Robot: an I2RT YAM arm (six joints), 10 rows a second.
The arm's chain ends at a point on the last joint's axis. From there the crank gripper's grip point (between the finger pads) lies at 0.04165 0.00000 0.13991 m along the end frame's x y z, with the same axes.
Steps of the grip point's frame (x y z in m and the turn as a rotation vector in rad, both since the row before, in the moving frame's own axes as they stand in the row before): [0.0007 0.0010 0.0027 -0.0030 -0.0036 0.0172]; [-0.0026 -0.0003 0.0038 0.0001 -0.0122 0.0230]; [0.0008 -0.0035 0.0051 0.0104 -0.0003 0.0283]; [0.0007 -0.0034 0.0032 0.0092 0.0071 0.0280]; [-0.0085 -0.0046 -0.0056 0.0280 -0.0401 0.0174]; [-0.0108 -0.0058 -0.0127 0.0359 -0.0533 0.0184]
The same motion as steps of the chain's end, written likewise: [0.0012 -0.0001 0.0026 -0.0030 -0.0036 0.0172]; [-0.0009 -0.0012 0.0033 0.0001 -0.0122 0.0230]; [0.0008 -0.0032 0.0051 0.0104 -0.0003 0.0283]; [-0.0003 -0.0033 0.0035 0.0092 0.0071 0.0280]; [-0.0029 -0.0013 -0.0071 0.0280 -0.0401 0.0174]; [-0.0033 -0.0014 -0.0146 0.0359 -0.0533 0.0184]
